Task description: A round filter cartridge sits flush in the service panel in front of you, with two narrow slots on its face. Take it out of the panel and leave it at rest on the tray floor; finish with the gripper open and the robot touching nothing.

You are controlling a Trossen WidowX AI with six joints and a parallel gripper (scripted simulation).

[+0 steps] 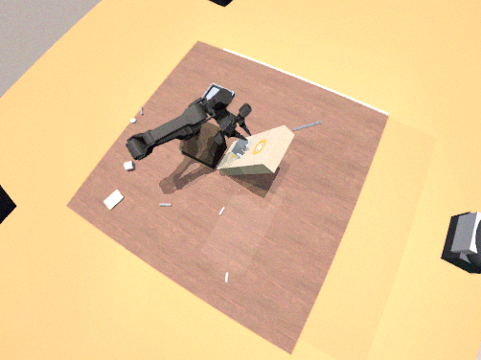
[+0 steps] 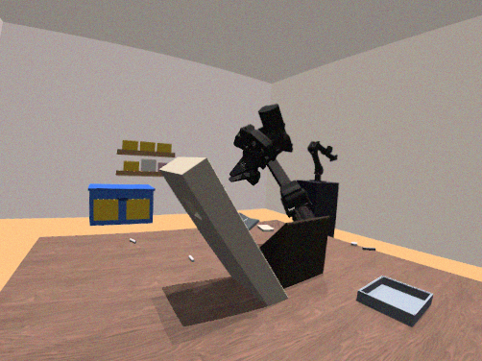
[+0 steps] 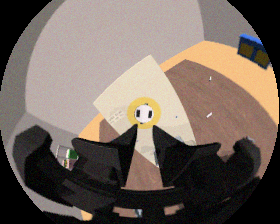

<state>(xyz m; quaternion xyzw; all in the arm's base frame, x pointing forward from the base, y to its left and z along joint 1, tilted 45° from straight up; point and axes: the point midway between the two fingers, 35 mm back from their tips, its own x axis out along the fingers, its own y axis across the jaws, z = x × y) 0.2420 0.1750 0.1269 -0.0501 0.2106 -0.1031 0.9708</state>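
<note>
My gripper tip is now 60 mm short of the round filter cartridge, 10 mm to the right of it and 50 mm above it. Round my gripper tip: cream block (450 mm behind, 560 mm to the right, 310 mm below); grey tray (410 mm behind, 230 mm to the left, 310 mm below).
</note>
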